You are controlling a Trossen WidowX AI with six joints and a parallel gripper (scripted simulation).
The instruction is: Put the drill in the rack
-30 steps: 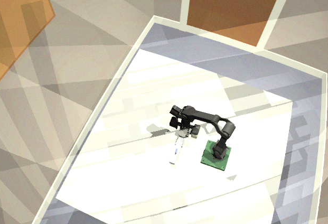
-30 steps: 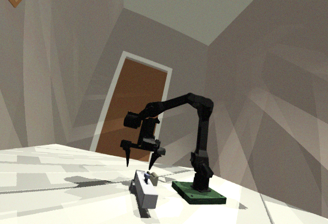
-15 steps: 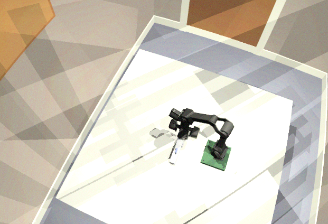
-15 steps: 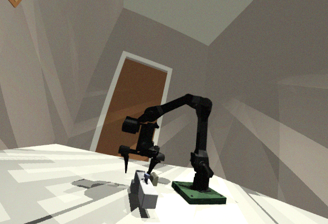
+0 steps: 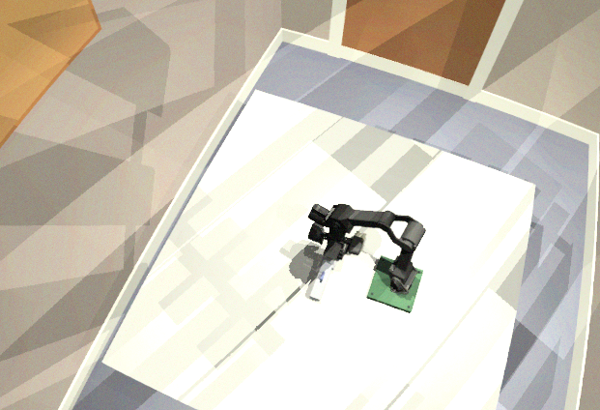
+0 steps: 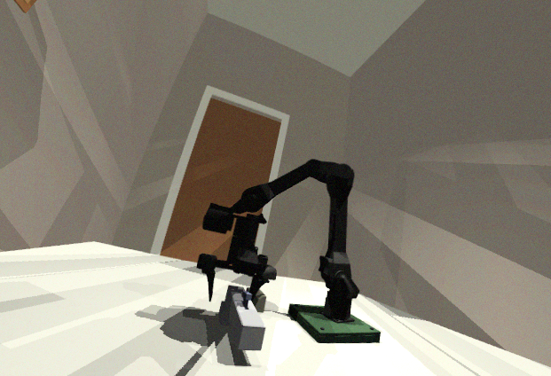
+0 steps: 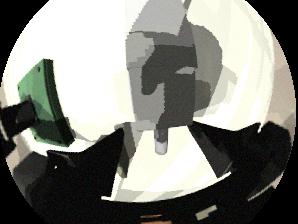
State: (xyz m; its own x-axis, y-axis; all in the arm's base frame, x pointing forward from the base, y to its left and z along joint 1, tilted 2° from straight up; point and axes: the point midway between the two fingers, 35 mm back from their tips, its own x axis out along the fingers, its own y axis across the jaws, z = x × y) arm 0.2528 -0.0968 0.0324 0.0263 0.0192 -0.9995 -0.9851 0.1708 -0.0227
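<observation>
The drill is 1 cm ahead of my gripper tip, 5 cm to the left of it and 3 cm above it. The rest, counted from my gripper tip: key (2 cm ahead, 14 cm to the left, 3 cm above); then grey block fixture (2 cm ahead, 11 cm to the left, 2 cm above).
</observation>
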